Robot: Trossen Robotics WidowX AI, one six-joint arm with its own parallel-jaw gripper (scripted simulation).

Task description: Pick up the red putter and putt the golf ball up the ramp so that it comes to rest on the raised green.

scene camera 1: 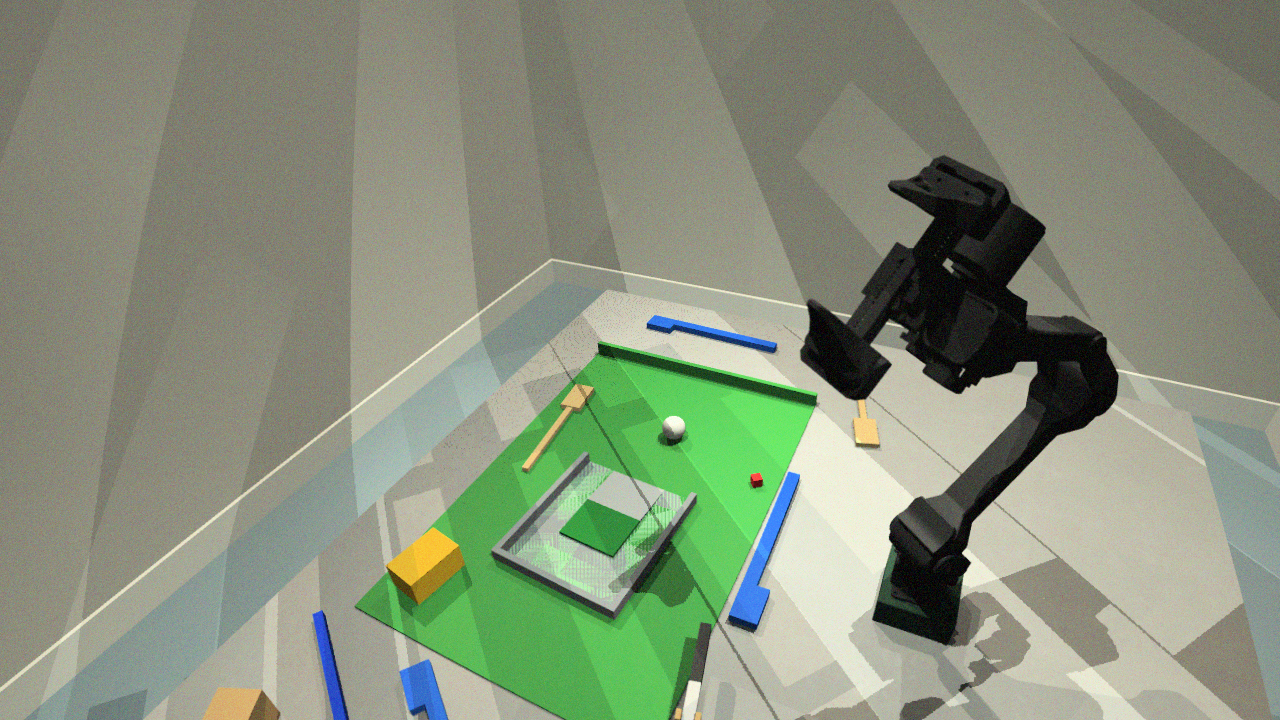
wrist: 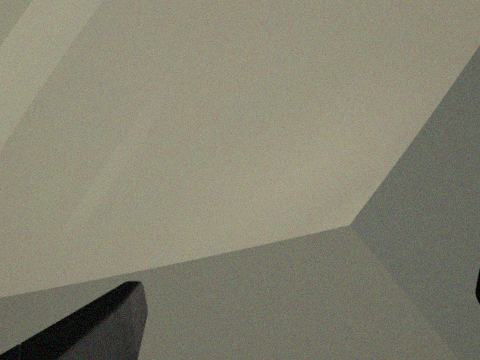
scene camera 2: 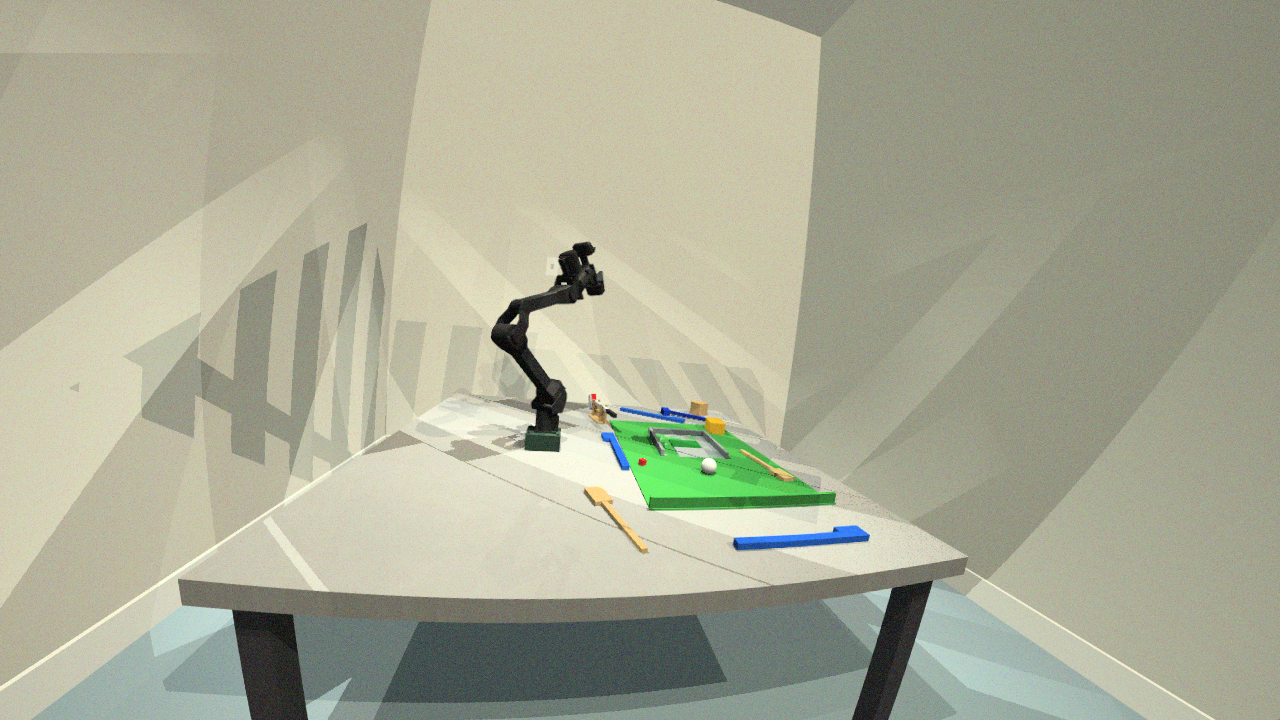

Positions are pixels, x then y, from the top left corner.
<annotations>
My gripper shows in scene camera 1, in the wrist view and in scene camera 2 (597, 259). One and the same spot on my gripper: (wrist: 117, 318) is (scene camera 1: 834, 315).
</annotations>
